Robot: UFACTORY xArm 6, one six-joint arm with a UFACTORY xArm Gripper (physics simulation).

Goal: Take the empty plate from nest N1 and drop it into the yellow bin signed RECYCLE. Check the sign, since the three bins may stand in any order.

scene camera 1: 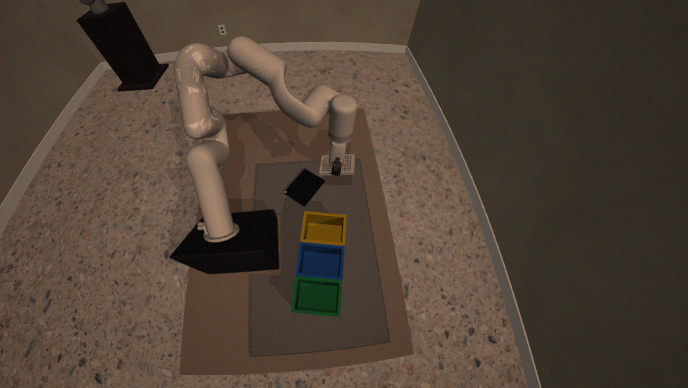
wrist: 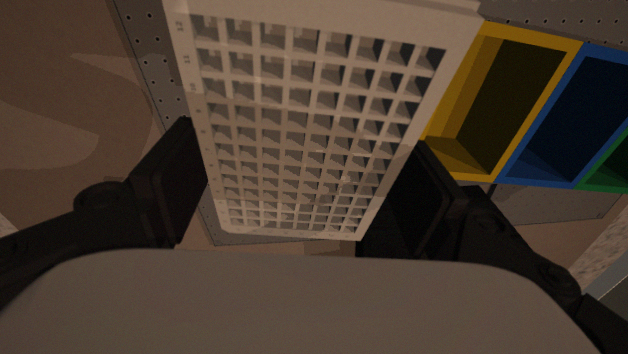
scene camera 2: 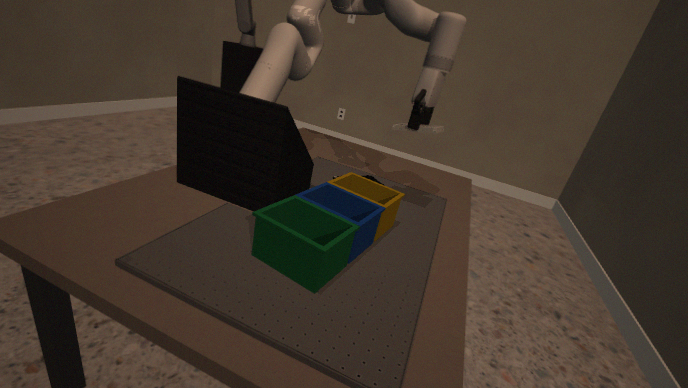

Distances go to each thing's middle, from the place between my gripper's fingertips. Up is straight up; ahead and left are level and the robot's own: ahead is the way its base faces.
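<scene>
Black nest (scene camera 1: pixel 305 185): 250 mm below my hand, 140 mm behind, 40 mm to the left. Pale plate (wrist: pixel 304 122): right at my hand.
</scene>
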